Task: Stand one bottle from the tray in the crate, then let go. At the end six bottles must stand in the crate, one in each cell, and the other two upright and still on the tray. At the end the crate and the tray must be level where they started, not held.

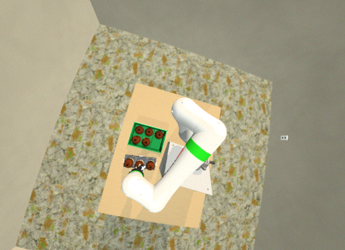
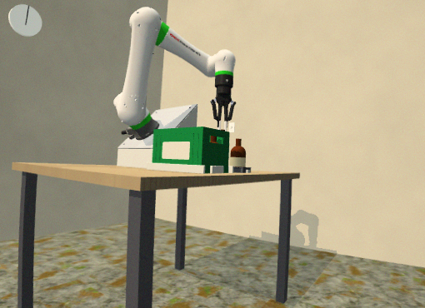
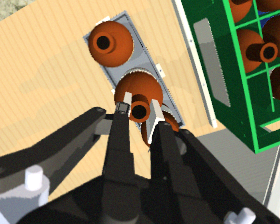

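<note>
The brown bottle lies 9 cm below my hand. The rest, counted from my hand: grey tray 20 cm below; then green crate 23 cm to the right, 13 cm below.
</note>
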